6 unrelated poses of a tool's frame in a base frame.
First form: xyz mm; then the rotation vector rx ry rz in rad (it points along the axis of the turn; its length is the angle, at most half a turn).
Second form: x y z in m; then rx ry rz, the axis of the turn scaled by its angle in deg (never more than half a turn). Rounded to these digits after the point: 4 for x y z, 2 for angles.
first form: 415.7 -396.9 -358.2 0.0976 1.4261 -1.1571
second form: 0.4157 -0.3969 -0.3582 5.59 81.71 -66.30
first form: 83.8 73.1 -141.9 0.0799 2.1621 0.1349
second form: 0.0838 0.0731 -0.1419 4.58 123.88 7.73
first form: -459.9 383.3 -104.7 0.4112 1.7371 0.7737
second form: -0.4599 0.3833 -0.1047 23.56 99.53 44.33
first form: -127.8 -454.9 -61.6 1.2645 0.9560 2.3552
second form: -0.1278 -0.4549 -0.0616 72.45 54.77 134.94
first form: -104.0 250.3 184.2 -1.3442 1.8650 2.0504
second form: -0.1040 0.2503 0.1842 -77.02 106.86 117.48
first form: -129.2 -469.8 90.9 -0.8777 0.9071 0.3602
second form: -0.1292 -0.4698 0.0909 -50.29 51.97 20.64
